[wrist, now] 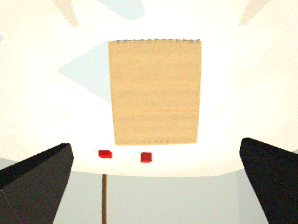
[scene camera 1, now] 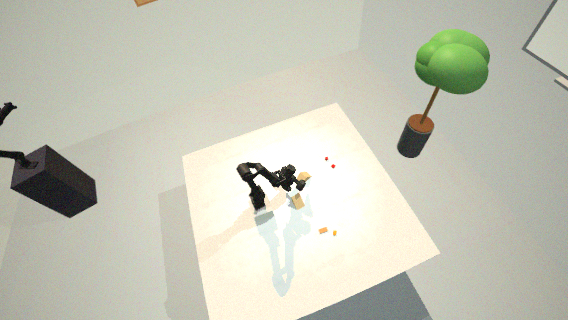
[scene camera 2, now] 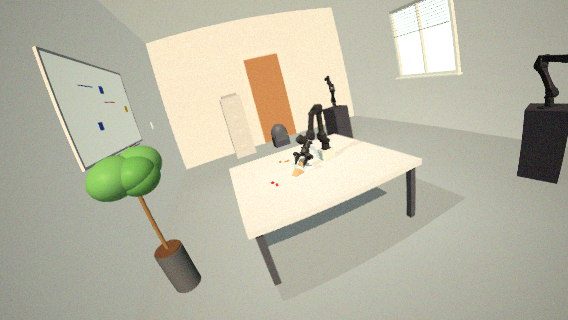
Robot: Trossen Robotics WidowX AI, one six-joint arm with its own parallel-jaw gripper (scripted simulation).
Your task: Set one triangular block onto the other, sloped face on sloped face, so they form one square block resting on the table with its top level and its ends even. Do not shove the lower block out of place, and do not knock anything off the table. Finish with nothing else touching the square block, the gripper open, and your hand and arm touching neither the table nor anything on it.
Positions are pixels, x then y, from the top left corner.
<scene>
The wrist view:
my gripper: 158,151
tan triangular block: 155,85
</scene>
